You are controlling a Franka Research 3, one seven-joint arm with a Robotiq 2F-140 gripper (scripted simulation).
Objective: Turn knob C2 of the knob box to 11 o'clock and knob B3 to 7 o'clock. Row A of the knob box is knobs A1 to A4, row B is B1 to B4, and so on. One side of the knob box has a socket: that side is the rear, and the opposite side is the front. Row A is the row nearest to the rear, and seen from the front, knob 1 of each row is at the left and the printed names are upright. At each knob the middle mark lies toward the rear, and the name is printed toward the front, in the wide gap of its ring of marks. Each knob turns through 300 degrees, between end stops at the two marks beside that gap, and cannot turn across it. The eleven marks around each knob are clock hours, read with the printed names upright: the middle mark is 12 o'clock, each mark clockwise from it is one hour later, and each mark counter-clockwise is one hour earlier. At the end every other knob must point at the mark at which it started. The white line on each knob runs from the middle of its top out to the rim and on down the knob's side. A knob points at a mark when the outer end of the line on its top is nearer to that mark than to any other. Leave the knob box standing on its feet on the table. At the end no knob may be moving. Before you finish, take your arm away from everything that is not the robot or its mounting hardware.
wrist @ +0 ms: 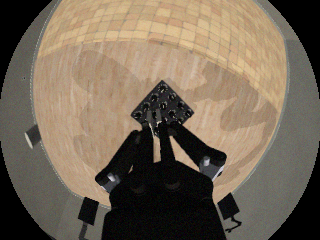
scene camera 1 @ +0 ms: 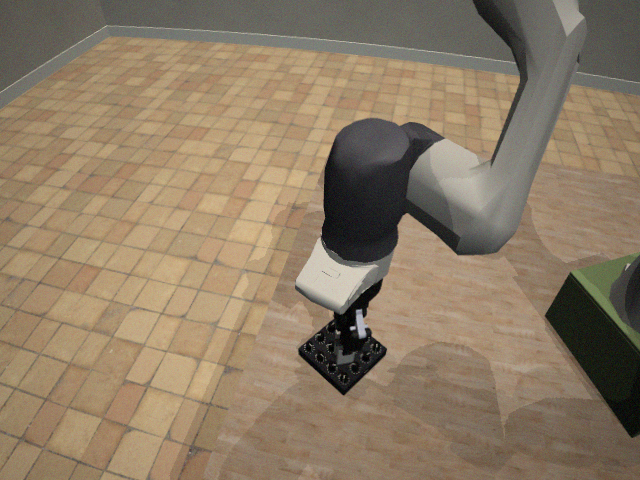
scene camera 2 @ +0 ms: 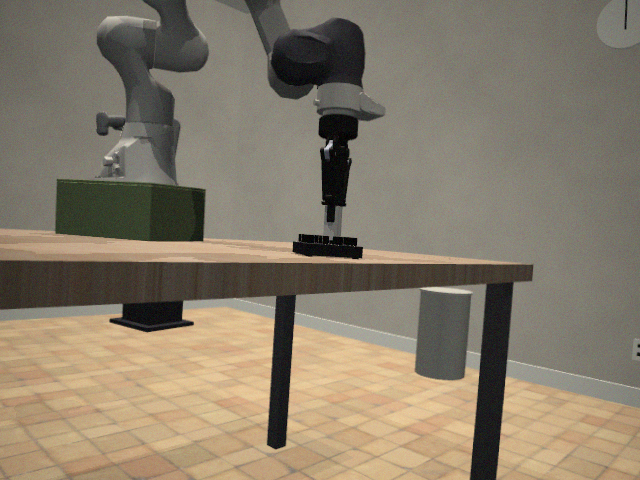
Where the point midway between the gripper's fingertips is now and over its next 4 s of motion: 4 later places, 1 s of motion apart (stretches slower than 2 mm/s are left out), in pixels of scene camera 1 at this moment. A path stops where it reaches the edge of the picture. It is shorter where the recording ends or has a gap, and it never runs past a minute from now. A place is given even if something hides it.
The gripper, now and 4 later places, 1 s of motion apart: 343, 356; 344, 344; 345, 318; 345, 324; 343, 331
